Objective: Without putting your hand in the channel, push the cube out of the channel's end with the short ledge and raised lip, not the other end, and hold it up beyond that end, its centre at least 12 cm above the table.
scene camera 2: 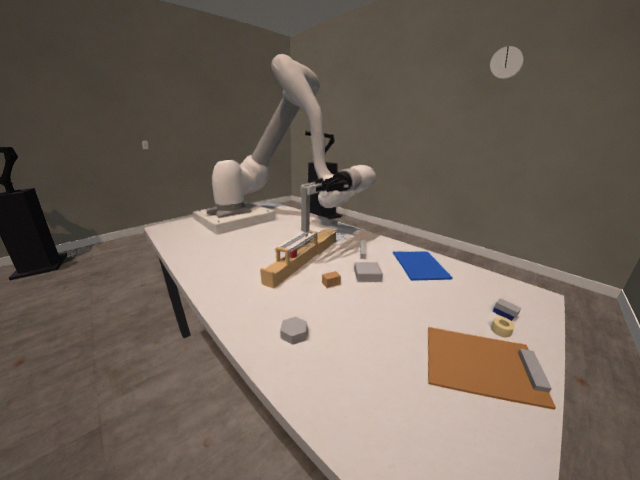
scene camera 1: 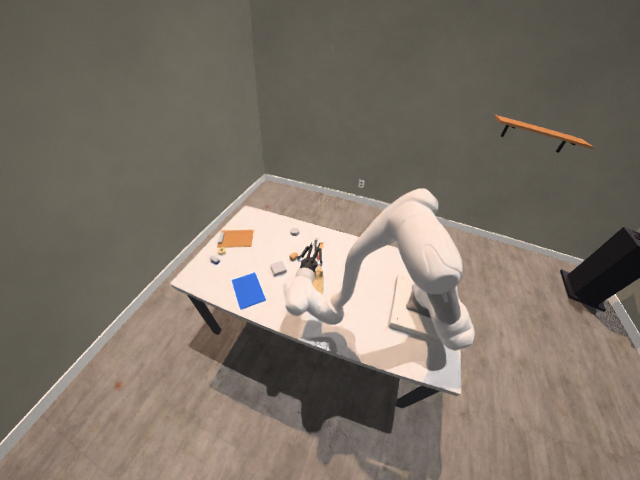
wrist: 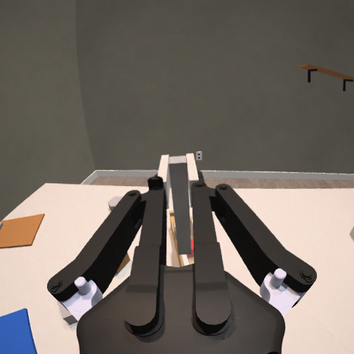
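Note:
My gripper (scene camera 1: 315, 243) (scene camera 2: 308, 187) (wrist: 177, 165) is shut on the top of a long grey bar (scene camera 2: 305, 209) (wrist: 181, 210). The bar hangs down, its lower end by the rear part of the channel's rails in the scene camera 2 view; whether it reaches inside cannot be told. The wooden channel (scene camera 1: 318, 285) (scene camera 2: 273, 274) (wrist: 173, 221) lies on the table, its short ledge and raised lip nearest scene camera 2, its longer ledge at the back. The red cube (scene camera 1: 320, 256) (scene camera 2: 293, 253) (wrist: 192, 248) sits in the channel under the rails, near the lip end, and is partly hidden.
An orange-brown block (scene camera 1: 293, 256) (scene camera 2: 330, 279) and a grey block (scene camera 1: 278, 268) (scene camera 2: 368, 271) stand beside the channel. A small light bar (scene camera 2: 363, 249) lies behind them. A grey hexagonal piece (scene camera 1: 294, 231) (scene camera 2: 293, 329) lies beyond the lip end. Blue (scene camera 2: 421, 265) and orange (scene camera 2: 465, 361) mats lie farther off.

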